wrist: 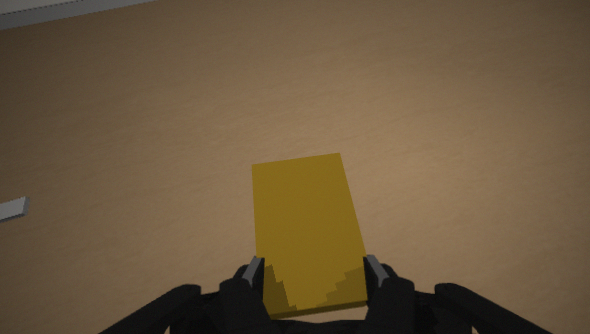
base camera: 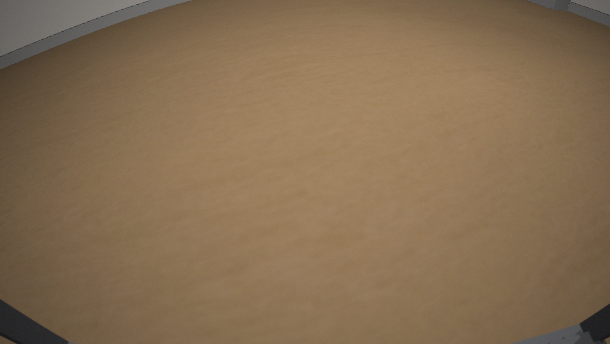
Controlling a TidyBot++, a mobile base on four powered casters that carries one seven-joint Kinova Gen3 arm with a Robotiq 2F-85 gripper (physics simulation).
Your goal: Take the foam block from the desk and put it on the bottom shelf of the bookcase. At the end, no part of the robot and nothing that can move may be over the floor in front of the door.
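Places are measured from the arm's base along level axes (x back, y right, z up), in millimetres.
Pixels of known places: gripper, between the fingertips: [wrist: 313,272].
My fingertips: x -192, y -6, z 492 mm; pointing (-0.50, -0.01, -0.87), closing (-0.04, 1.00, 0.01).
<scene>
Behind a point stands the place of what it marks.
A yellow foam block [wrist: 309,215] @[z 504, x -222, y -9 mm] is between the two black fingers of my gripper [wrist: 313,272] @[z 492, x -192, y -6 mm] in the wrist view. My gripper is shut on its near part, and the block's far end points away from the fingers. The block is held above the wooden floor; its height is hard to tell. The bookcase, the door and the desk's top do not show in either view.
Brown floor [base camera: 310,165] @[z -396, x -501, y -11 mm] [wrist: 440,125] @[z -396, x -1038, y 606 mm] spreads ahead. A wall with a grey baseboard [base camera: 95,25] @[z -356, x -2069, y -1491 mm] [wrist: 65,12] @[z -363, x -1992, y -1703 mm] runs along the upper left. A grey corner piece [base camera: 561,4] @[z -343, x -2425, y 2198 mm] shows at the upper right. The end of a light grey foot bar [wrist: 14,209] lies at the wrist view's left edge.
</scene>
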